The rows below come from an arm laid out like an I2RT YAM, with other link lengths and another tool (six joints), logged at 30 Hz.
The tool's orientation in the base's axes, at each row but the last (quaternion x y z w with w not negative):
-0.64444, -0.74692, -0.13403, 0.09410
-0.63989, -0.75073, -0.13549, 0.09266
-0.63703, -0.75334, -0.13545, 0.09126
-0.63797, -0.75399, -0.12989, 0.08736
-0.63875, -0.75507, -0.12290, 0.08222
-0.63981, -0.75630, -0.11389, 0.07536
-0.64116, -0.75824, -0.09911, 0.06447
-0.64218, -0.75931, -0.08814, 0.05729
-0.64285, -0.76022, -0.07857, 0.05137
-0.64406, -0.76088, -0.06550, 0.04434
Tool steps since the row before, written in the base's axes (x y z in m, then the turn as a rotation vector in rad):
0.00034, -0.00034, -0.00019, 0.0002, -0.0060, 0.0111
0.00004, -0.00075, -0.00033, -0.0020, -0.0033, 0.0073
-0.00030, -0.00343, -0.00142, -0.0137, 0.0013, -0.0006
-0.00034, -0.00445, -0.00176, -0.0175, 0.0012, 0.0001
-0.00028, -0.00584, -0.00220, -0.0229, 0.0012, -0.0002
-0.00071, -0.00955, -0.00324, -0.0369, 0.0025, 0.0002
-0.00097, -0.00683, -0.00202, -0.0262, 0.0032, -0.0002
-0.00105, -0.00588, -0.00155, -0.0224, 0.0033, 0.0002
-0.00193, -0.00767, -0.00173, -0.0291, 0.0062, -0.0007
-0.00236, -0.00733, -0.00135, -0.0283, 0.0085, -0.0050
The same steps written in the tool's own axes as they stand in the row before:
-0.00043, 0.00028, 0.00008, -0.0022, 0.0003, -0.0124
-0.00081, -0.00010, 0.00007, -0.0005, -0.0018, -0.0080
-0.00360, -0.00094, 0.00023, 0.0034, -0.0133, 0.0005
-0.00465, -0.00116, 0.00029, 0.0041, -0.0170, -0.0003
-0.00609, -0.00135, 0.00040, 0.0050, -0.0224, -0.0002
-0.00980, -0.00243, 0.00053, 0.0087, -0.0359, -0.0007
-0.00684, -0.00217, 0.00034, 0.0075, -0.0253, 0.0002
-0.00581, -0.00207, 0.00027, 0.0070, -0.0215, -0.0001
-0.00742, -0.00323, 0.00023, 0.0108, -0.0277, 0.0012
-0.00695, -0.00357, 0.00014, 0.0122, -0.0267, 0.0058

